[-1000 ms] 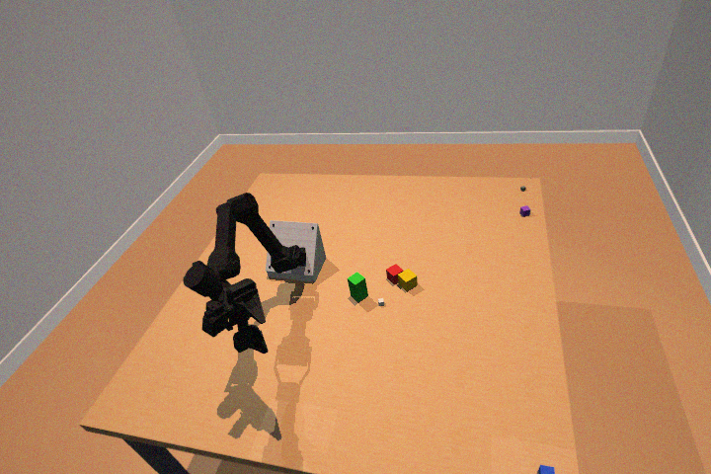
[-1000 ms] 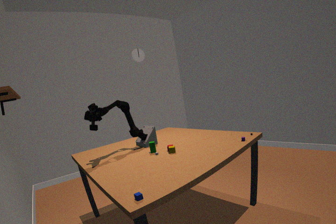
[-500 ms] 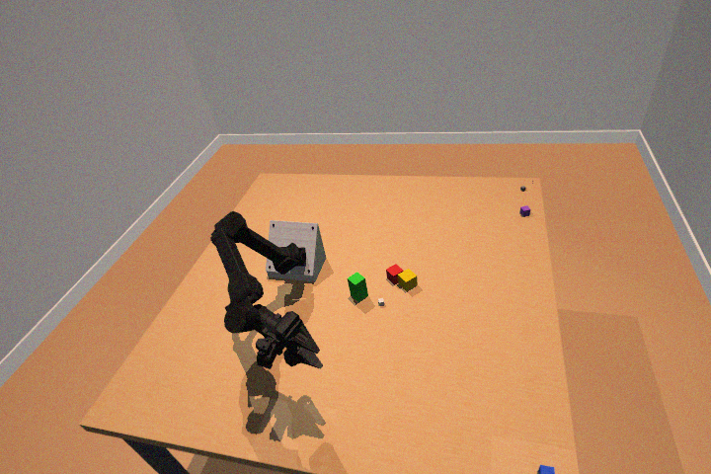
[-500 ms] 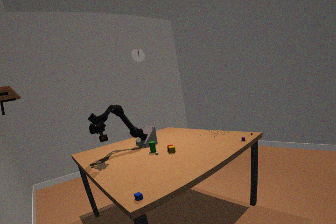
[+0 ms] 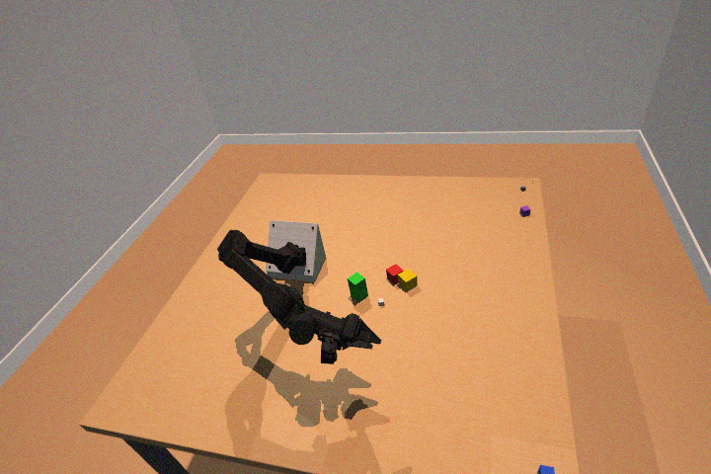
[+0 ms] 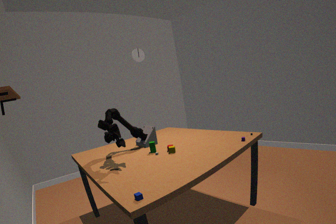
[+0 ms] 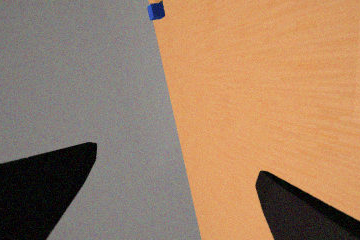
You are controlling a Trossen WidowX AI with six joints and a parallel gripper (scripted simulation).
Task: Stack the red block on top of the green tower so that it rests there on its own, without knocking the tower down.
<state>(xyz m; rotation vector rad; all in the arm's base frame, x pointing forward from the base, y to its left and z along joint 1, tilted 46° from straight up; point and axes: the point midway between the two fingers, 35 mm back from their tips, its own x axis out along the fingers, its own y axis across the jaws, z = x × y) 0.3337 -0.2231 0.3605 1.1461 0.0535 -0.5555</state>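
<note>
My gripper tip is 40 cm to the right of the red block, 16 cm above it and 1 cm past it. Round my gripper tip: tiny white cube: 29 cm to the left, 18 cm below, 4 cm behind; yellow block: 38 cm to the left, 16 cm below, 3 cm ahead; blue block: 39 cm ahead, 19 cm to the right, 17 cm below.
</note>
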